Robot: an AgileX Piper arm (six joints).
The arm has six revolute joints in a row. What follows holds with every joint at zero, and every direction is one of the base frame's.
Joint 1 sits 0.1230 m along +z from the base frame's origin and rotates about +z.
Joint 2 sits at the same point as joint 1 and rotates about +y.
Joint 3 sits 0.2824 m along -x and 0.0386 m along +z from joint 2 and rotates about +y.
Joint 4 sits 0.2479 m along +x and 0.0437 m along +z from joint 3 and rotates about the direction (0.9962, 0, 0.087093).
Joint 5 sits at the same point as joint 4 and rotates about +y.
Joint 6 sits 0.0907 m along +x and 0.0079 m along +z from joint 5 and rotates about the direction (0.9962, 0, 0.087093).
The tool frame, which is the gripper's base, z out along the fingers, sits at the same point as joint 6; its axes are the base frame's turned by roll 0.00, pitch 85.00 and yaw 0.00 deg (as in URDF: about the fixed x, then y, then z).
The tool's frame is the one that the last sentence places.
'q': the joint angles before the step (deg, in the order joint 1, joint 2, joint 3, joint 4, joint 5, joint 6). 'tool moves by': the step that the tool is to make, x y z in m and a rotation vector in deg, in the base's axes. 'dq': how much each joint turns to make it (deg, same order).
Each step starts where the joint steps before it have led.
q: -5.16, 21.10, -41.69, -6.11, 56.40, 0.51
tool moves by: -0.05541, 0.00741, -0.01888, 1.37, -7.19, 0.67
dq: 0.00, -15.70, 3.12, 2.06, 5.56, 0.00
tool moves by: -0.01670, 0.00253, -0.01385, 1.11, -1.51, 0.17
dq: 0.00, -5.79, 1.74, 0.80, 2.68, 0.56
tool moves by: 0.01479, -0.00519, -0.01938, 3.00, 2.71, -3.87
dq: 0.00, 0.56, 5.03, -2.80, -2.23, 5.51
